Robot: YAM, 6 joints.
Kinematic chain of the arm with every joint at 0, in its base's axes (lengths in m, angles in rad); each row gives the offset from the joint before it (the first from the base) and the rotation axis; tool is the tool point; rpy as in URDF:
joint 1: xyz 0 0 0.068 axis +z
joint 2: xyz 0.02 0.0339 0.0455 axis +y
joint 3: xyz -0.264 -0.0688 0 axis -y
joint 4: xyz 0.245 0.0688 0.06 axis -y
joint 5: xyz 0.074 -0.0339 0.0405 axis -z
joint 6: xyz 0.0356 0 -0.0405 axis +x
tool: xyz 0 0 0 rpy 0 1.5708 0
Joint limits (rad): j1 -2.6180..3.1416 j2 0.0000..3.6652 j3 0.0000..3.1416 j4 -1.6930..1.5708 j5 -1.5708..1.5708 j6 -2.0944..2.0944
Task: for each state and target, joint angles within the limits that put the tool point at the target. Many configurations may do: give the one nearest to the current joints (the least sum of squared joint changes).
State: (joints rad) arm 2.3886 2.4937 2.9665 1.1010 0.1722 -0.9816
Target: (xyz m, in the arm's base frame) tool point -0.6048 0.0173 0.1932
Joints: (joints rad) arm 3.1213 3.0423 2.6875 1.2091 0.1416 -0.9816
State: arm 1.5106 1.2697 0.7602 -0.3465 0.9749 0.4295
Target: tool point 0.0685 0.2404 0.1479
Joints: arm 1.4095 1.5050 0.6669 -0.3291 0.9528 0.4295
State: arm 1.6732 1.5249 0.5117 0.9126 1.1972 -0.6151
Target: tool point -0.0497 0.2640 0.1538
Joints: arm 1.8798 1.6044 0.4473 0.8871 1.1826 -0.6151
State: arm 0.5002 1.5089 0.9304 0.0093 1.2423 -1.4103
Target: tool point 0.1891 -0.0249 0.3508
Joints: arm 0.0524 0.9095 0.8324 -0.0704 1.3539 -1.4103
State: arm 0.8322 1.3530 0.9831 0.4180 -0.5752 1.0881
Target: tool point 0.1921 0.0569 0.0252
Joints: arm 0.2113 1.8504 0.3453 0.2304 -0.4456 1.0881
